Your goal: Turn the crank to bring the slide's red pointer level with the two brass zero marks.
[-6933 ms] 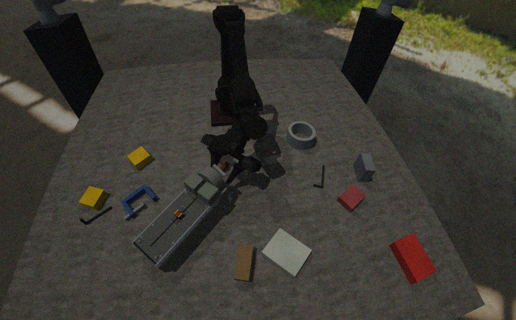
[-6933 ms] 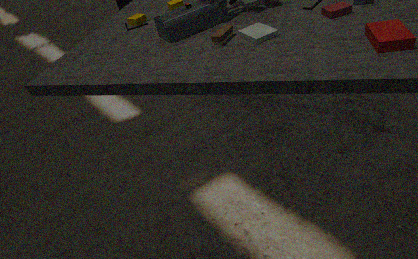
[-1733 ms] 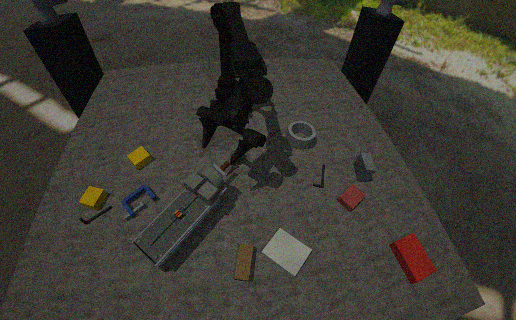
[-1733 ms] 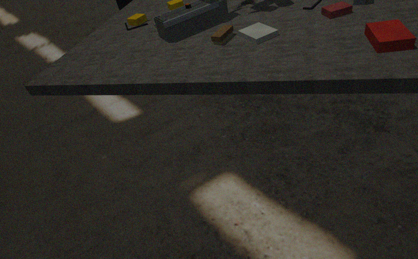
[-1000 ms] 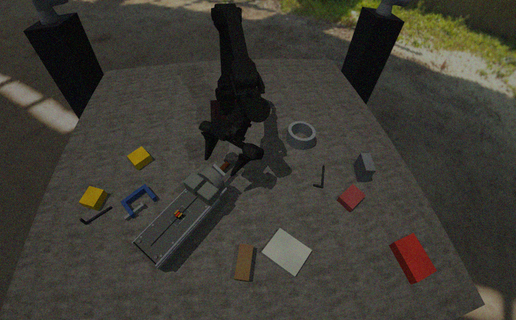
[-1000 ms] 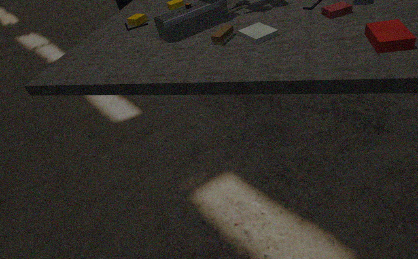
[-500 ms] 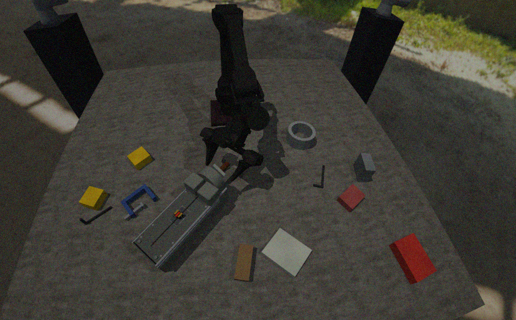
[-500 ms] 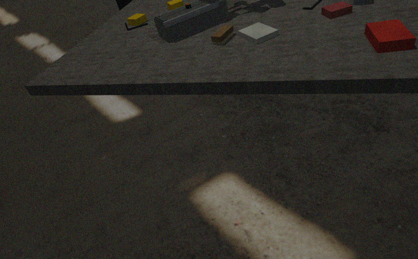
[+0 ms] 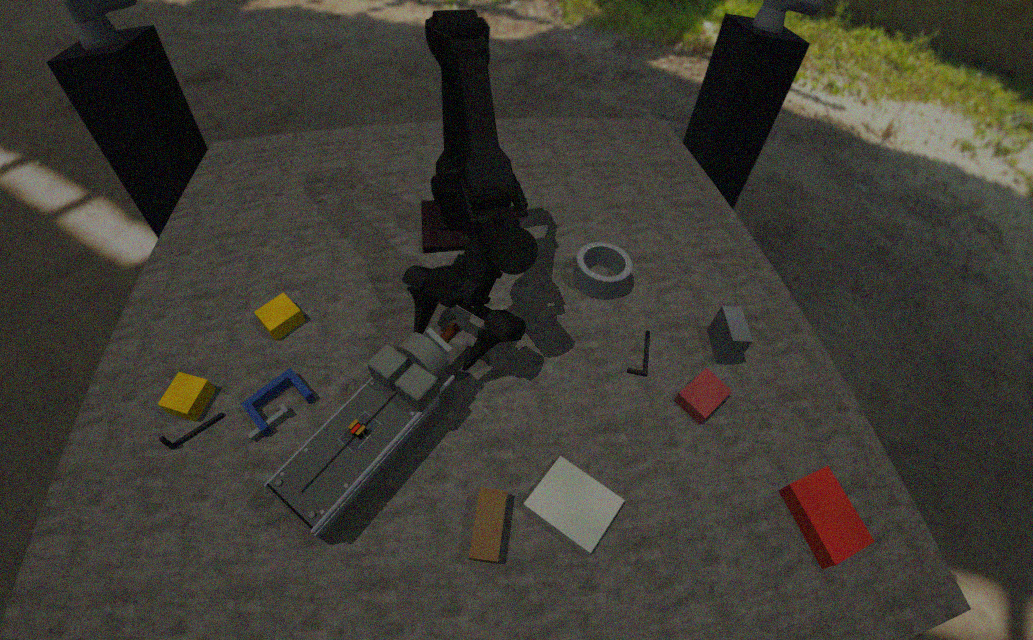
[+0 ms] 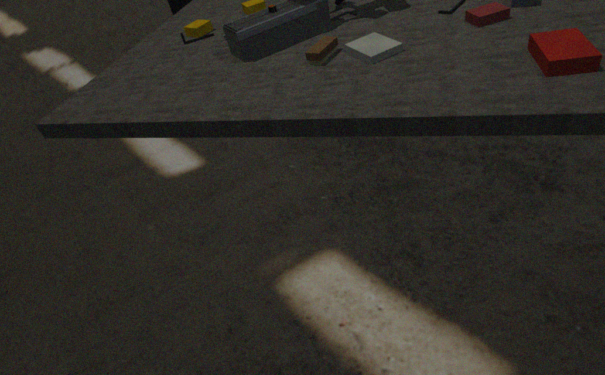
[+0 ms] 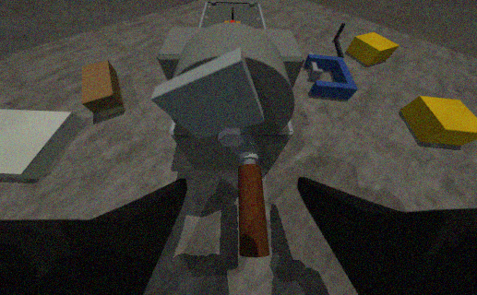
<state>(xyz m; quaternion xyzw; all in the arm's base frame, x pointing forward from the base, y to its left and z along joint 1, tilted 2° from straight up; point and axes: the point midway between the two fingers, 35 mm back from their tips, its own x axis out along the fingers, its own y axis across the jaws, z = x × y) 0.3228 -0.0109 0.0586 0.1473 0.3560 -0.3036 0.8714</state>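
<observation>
Now: gripper tip 2 cm past the brown crank handle, 1 cm to the right of it and 2 cm below it. Also, from my gripper tip: white plate (22 cm ahead, 17 cm to the left, 3 cm below); red pointer (13 cm ahead, 10 cm to the right, 4 cm above); brown block (24 cm ahead, 6 cm to the left, 3 cm below).
</observation>
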